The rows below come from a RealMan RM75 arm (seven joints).
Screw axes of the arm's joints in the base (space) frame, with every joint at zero. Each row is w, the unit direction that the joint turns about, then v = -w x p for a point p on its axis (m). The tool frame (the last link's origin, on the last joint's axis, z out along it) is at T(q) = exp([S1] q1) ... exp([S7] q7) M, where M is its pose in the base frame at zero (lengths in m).
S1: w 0 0 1 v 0 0 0
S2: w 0 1 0 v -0.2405 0 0
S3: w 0 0 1 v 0 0 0
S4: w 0 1 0 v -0.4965 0 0
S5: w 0 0 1 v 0 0 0
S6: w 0 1 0 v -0.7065 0 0
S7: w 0 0 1 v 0 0 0
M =
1 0 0 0
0 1 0 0
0 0 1 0.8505
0 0 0 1
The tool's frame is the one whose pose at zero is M.
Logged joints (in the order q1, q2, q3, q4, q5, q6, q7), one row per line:
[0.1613, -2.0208, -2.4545, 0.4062, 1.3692, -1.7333, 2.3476]
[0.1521, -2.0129, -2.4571, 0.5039, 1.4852, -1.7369, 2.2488]
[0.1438, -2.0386, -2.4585, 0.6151, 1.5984, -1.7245, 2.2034]
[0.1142, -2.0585, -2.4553, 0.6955, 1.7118, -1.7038, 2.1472]
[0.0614, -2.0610, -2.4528, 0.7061, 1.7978, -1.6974, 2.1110]
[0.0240, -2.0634, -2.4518, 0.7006, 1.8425, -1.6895, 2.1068]
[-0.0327, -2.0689, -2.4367, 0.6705, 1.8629, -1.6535, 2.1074]
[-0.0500, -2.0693, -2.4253, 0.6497, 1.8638, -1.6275, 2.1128]
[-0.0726, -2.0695, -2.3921, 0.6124, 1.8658, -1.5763, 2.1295]
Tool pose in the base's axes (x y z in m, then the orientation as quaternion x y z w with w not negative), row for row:
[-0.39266, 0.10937, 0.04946, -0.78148, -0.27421, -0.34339, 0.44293]
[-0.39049, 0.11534, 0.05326, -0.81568, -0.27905, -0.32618, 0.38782]
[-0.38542, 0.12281, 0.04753, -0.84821, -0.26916, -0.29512, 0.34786]
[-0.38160, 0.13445, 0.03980, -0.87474, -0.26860, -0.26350, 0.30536]
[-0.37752, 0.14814, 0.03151, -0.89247, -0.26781, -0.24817, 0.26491]
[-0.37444, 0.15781, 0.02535, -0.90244, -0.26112, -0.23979, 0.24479]
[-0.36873, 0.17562, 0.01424, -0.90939, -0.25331, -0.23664, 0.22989]
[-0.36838, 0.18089, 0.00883, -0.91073, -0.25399, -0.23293, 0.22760]
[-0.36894, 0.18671, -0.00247, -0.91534, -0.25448, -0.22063, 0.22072]
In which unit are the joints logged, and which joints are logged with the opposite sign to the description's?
The joints are logged in radians. Opposite sign: q4.
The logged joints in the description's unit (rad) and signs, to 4 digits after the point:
[0.1613, -2.0208, -2.4545, -0.4062, 1.3692, -1.7333, 2.3476]
[0.1521, -2.0129, -2.4571, -0.5039, 1.4852, -1.7369, 2.2488]
[0.1438, -2.0386, -2.4585, -0.6151, 1.5984, -1.7245, 2.2034]
[0.1142, -2.0585, -2.4553, -0.6955, 1.7118, -1.7038, 2.1472]
[0.0614, -2.0610, -2.4528, -0.7061, 1.7978, -1.6974, 2.1110]
[0.0240, -2.0634, -2.4518, -0.7006, 1.8425, -1.6895, 2.1068]
[-0.0327, -2.0689, -2.4367, -0.6705, 1.8629, -1.6535, 2.1074]
[-0.0500, -2.0693, -2.4253, -0.6497, 1.8638, -1.6275, 2.1128]
[-0.0726, -2.0695, -2.3921, -0.6124, 1.8658, -1.5763, 2.1295]

